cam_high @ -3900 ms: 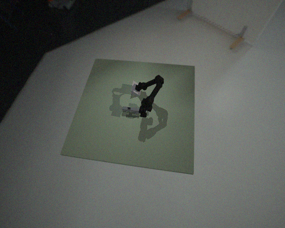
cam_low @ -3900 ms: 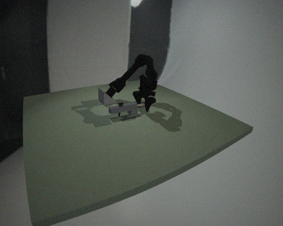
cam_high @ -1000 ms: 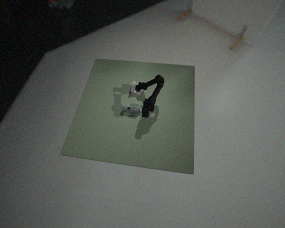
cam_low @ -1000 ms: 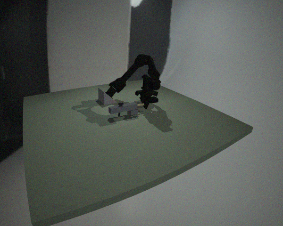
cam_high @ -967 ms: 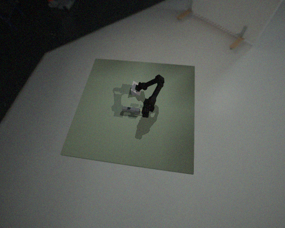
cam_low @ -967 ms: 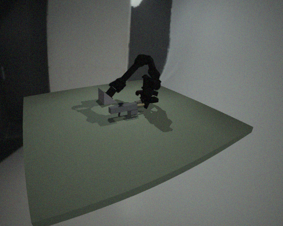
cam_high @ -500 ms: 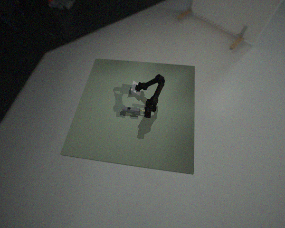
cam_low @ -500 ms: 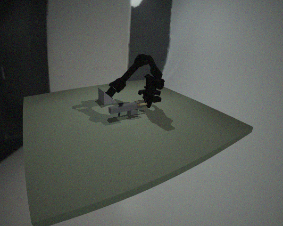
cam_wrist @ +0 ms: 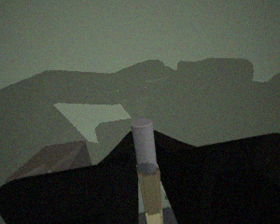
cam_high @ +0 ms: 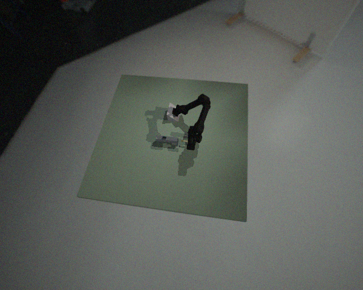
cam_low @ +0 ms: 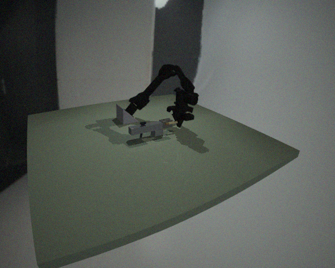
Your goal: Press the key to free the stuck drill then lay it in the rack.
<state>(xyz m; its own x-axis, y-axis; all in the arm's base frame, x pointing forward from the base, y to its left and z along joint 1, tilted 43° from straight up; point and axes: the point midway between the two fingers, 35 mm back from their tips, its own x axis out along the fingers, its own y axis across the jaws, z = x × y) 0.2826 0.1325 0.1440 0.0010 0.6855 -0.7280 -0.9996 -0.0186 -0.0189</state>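
My gripper tip is 40 mm to the left of the drill and 30 mm below it. The rest, counted from my gripper tip: rack 70 mm behind, 40 mm to the right; then grey block 210 mm to the right, 20 mm above, 10 mm ahead; then dark key 230 mm to the right, 30 mm above, 10 mm ahead.
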